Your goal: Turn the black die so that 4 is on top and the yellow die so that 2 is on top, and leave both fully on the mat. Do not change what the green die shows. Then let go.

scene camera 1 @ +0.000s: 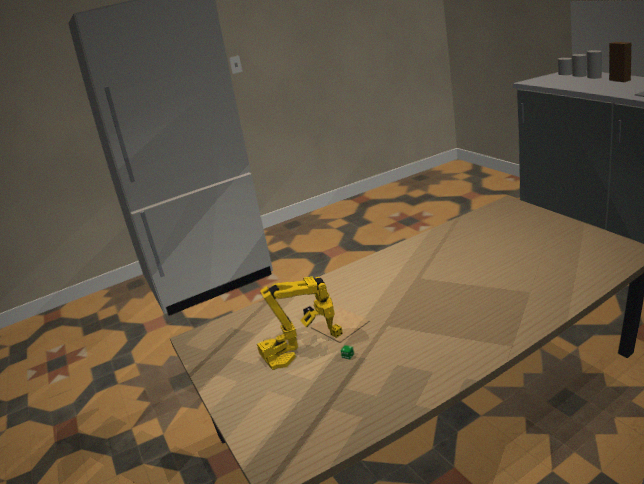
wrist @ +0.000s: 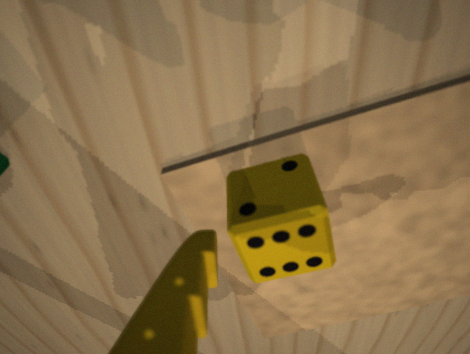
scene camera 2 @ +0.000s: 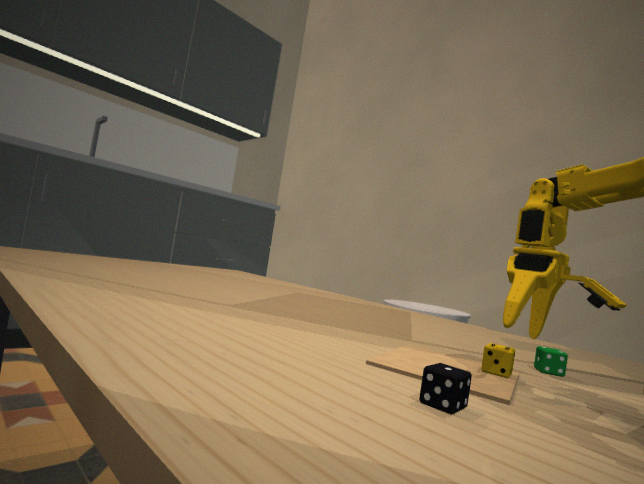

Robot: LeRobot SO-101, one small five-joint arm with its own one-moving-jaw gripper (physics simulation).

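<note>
The yellow die (scene camera 1: 336, 330) (scene camera 2: 498, 360) (wrist: 281, 220) rests on the mat (scene camera 2: 398, 358) (wrist: 410, 240) near a corner. Its lit upper face seems to show 6; its 2 is on a shaded side and a 3 on another. The black die (scene camera 1: 308, 309) (scene camera 2: 445, 388) stands on the table off the mat, 1 on top, 5 and 4 on sides. The green die (scene camera 1: 347, 352) (scene camera 2: 550, 361) is off the mat; a side shows 4, its top is unclear. My gripper (scene camera 1: 332, 325) (scene camera 2: 520, 332) is open and empty, pointing down above the yellow die's height. The wrist view shows one jaw left of that die.
The wooden table (scene camera 1: 468, 307) (scene camera 2: 208, 364) carries the arm's base (scene camera 1: 275, 353). The green die's edge shows at the wrist view's left border. The fridge (scene camera 1: 182, 156) and kitchen counter (scene camera 1: 572, 85) (scene camera 2: 223, 200) stand beyond the table.
</note>
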